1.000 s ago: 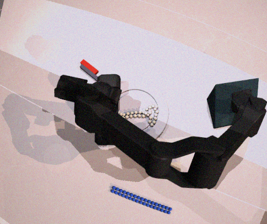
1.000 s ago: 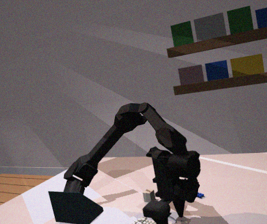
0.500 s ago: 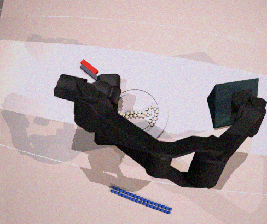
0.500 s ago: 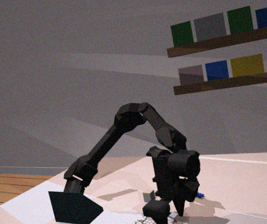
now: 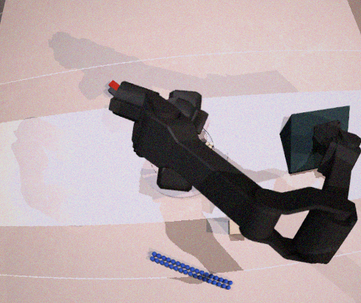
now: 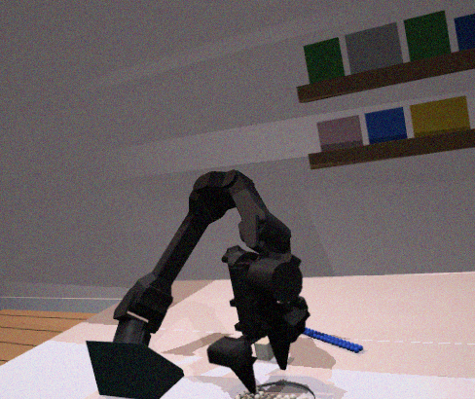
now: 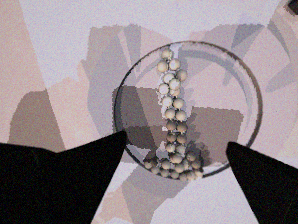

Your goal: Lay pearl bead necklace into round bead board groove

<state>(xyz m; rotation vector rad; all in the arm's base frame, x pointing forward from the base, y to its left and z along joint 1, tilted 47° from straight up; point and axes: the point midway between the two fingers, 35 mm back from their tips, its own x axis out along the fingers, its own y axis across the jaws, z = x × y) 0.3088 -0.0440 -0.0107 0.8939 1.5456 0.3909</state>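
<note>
Right now the round bead board is 1 cm to the right of my gripper tip and 4 cm below it. Also, from my gripper tip: small beige cube (8 cm behind, 17 cm to the left, 3 cm below); grey block (11 cm ahead, 18 cm to the right, 4 cm below).
</note>
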